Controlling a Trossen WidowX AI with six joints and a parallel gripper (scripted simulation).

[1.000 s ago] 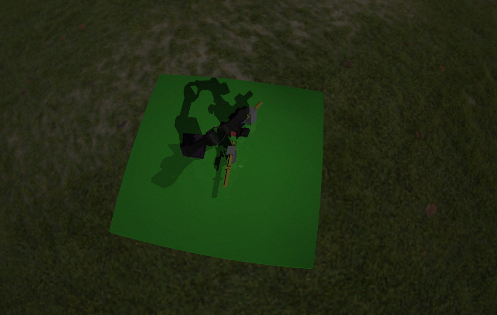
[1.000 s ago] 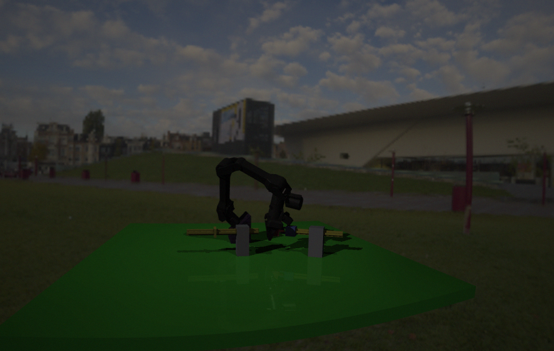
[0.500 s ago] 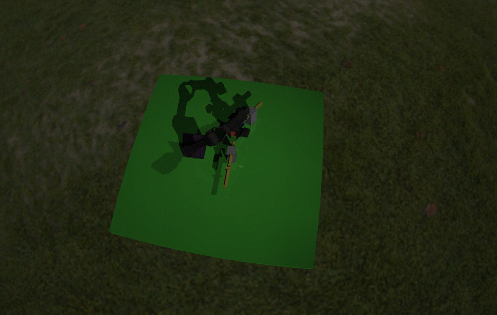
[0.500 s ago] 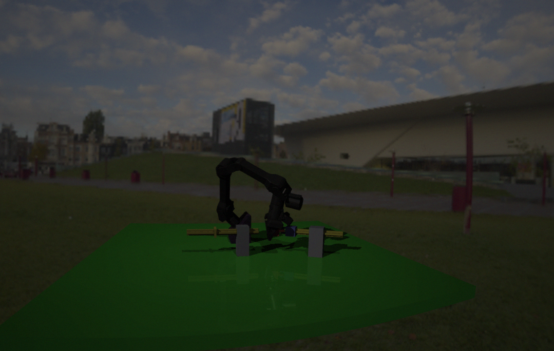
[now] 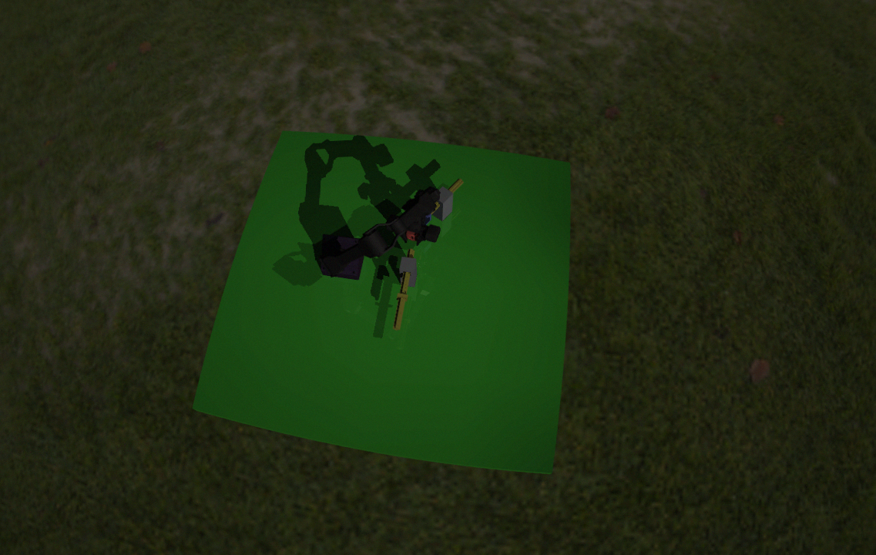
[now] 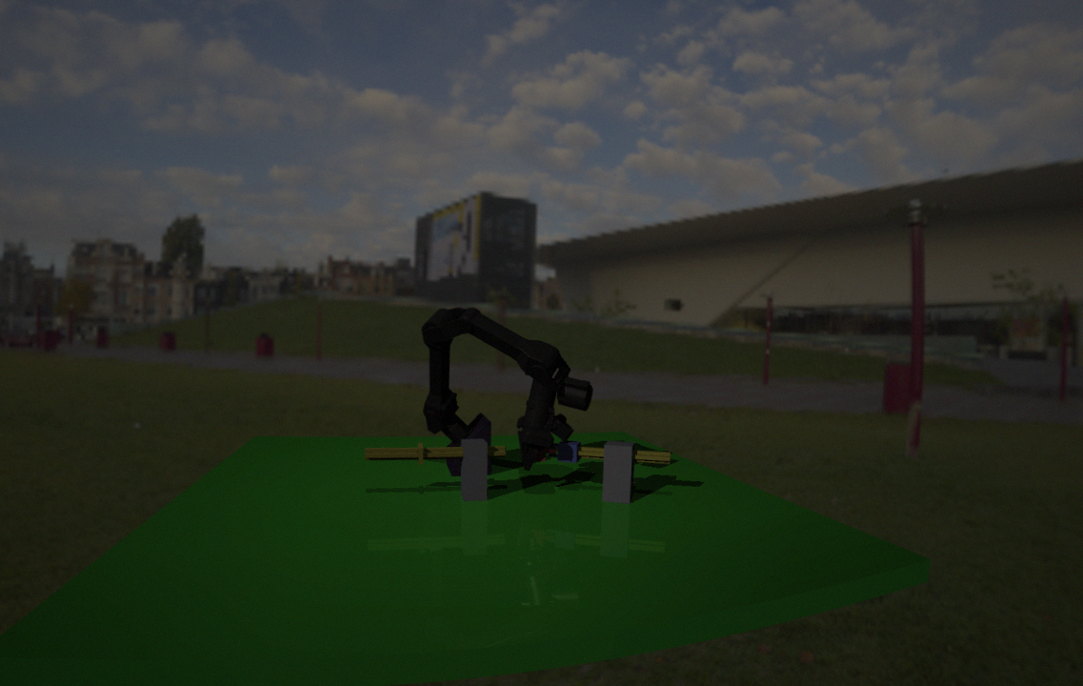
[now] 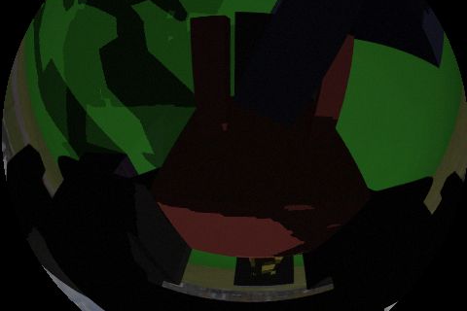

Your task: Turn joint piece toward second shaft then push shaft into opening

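Right now my gripper tip is 40 mm below the red square joint piece and 30 mm to the right of it.
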